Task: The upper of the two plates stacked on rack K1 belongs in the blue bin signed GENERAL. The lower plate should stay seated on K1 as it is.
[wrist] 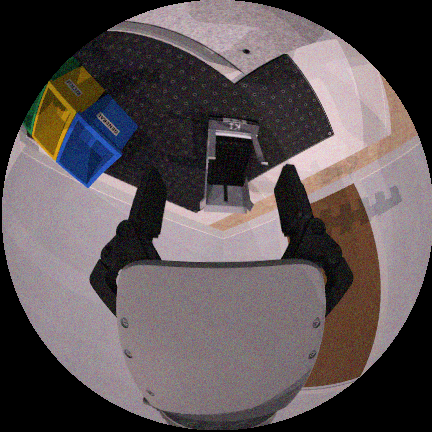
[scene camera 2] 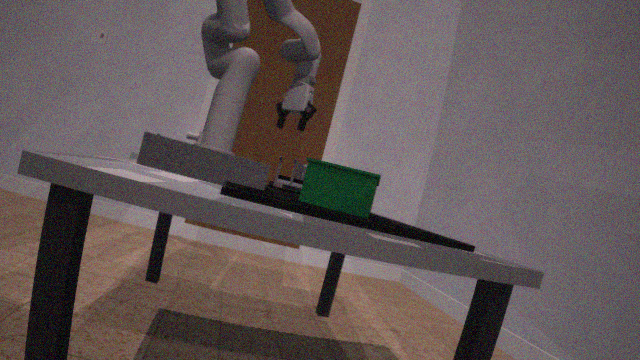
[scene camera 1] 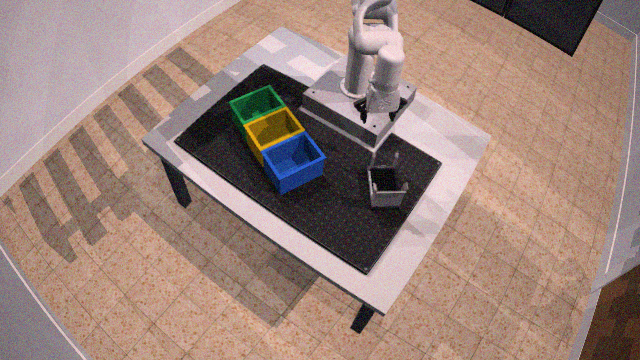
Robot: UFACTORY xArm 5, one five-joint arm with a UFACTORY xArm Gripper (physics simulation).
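Where they show: gripper, fingertip midpoint: (wrist: 219, 175) (scene camera 2: 289, 129) (scene camera 1: 377, 119); arm's base, origin of the base link: (scene camera 2: 214, 151) (scene camera 1: 356, 87).
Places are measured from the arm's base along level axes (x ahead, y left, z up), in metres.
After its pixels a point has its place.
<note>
My gripper (scene camera 1: 378, 119) {x 0.194, y 0.216, z 0.146 m} (scene camera 2: 291, 127) {x 0.194, y 0.216, z 0.146 m} (wrist: 219, 175) {x 0.194, y 0.216, z 0.146 m} is open and empty, fingers wide apart, high above the table and near the robot base side of the rack. Grey rack K1 (scene camera 1: 387, 200) {x 0.319, y 0.381, z -0.006 m} (wrist: 211, 145) {x 0.246, y 0.259, z 0.015 m} stands on the black mat, apart from the gripper. A black plate surface (scene camera 1: 384, 176) {x 0.247, y 0.317, z -0.014 m} (wrist: 231, 157) {x 0.253, y 0.324, z -0.018 m} shows inside the rack; whether it is one plate or two stacked cannot be told. The blue bin (scene camera 1: 301, 173) {x 0.434, y 0.120, z 0.003 m} (wrist: 107, 125) {x 0.339, y 0.091, z 0.001 m} has a GENERAL sign in the wrist view, and no plate shows in the visible part of its interior. In scene camera 2 the blue bin is hidden.
The yellow bin (scene camera 1: 255, 146) {x 0.458, y -0.068, z -0.001 m} (wrist: 80, 87) {x 0.305, y -0.024, z -0.017 m} adjoins the blue bin, with the green bin (scene camera 1: 237, 113) {x 0.419, y -0.202, z 0.034 m} (scene camera 2: 339, 191) {x 0.329, y -0.244, z -0.022 m} beyond it. The robot's grey base block (scene camera 1: 325, 92) {x 0.104, y -0.067, z 0.000 m} (scene camera 2: 200, 162) {x -0.003, y -0.142, z -0.037 m} borders the mat (scene camera 1: 320, 220) {x 0.490, y 0.254, z -0.065 m}. Thin uprights rise from the rack's ends.
</note>
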